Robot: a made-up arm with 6 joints. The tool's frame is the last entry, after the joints.
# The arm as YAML. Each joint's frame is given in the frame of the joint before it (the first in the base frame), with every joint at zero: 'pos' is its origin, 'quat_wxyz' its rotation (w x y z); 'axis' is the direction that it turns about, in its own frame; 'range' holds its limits. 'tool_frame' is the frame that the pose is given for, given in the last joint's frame.
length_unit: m
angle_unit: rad
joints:
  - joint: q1
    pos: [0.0, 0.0, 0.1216]
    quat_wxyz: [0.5, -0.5, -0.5, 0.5]
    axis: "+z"
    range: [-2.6, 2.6]
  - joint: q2
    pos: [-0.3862, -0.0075, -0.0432]
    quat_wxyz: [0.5, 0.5, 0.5, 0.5]
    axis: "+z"
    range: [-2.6, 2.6]
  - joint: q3
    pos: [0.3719, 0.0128, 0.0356]
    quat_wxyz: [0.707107, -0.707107, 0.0, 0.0]
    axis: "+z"
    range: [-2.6, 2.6]
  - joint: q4
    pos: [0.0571, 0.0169, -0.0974]
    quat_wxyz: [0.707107, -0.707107, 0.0, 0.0]
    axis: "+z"
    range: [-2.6, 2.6]
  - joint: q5
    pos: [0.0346, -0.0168, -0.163]
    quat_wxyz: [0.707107, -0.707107, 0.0, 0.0]
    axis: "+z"
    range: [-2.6, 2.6]
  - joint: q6
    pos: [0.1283, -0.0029, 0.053]
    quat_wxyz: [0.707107, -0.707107, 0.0, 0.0]
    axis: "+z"
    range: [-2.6, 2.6]
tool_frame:
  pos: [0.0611, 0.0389, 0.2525]
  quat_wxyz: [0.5, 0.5, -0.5, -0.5]
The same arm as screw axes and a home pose.
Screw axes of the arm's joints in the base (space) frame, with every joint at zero. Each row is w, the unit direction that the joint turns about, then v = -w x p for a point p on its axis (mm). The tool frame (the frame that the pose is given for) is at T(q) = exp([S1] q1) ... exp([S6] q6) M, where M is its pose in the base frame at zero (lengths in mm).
S1: w -1 0 0 v 0.0 -121.6 0.0
S2: w 0 1 0 v -129.1 0.0 43.2
S3: w -1 0 0 v 0.0 242.8 -350.6
S4: w 0 -1 0 v -299.9 0.0 -127.8
S5: w 1 0 0 v 0.0 -334.5 204.5
S6: w 0 1 0 v 462.8 0.0 164.0
M =
1 0 0 125.1
0 1 0 45.1
0 0 1 -523.9
0 0 0 1
Joint limits (rad, base to tool): -2.6000..2.6000 -2.6000..2.6000 -2.6000..2.6000 -2.6000..2.6000 -2.6000..2.6000 -2.6000..2.6000

